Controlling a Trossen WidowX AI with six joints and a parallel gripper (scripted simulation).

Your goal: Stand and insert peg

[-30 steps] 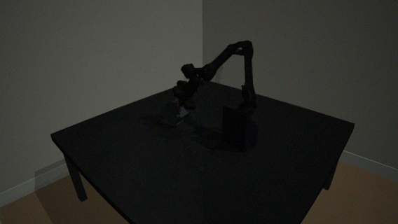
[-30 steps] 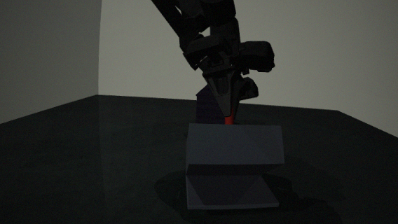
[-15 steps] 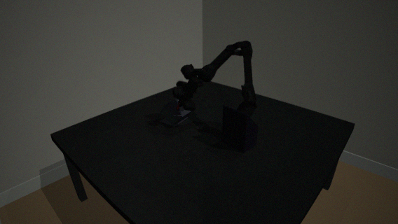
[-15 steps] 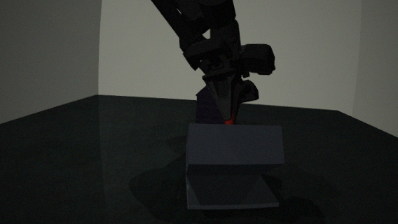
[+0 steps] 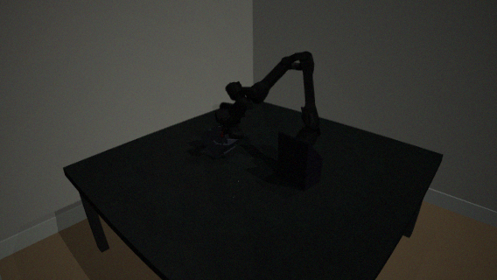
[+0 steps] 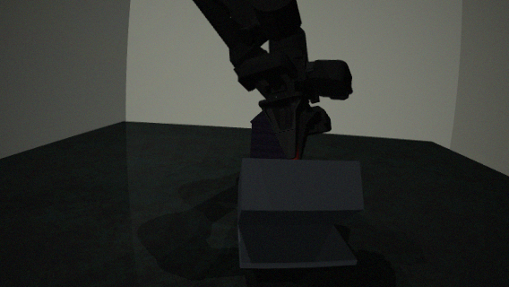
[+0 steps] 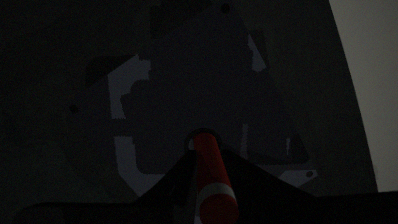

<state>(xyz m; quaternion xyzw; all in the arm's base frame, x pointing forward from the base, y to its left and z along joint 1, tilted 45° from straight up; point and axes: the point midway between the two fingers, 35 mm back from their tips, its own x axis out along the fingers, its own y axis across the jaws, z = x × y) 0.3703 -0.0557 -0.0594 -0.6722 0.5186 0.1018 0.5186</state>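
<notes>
The red peg is 1 cm behind my gripper tip and 1 cm above it. From my gripper tip the other things lie so: grey sloped panel (4 cm below, 2 cm ahead).
</notes>
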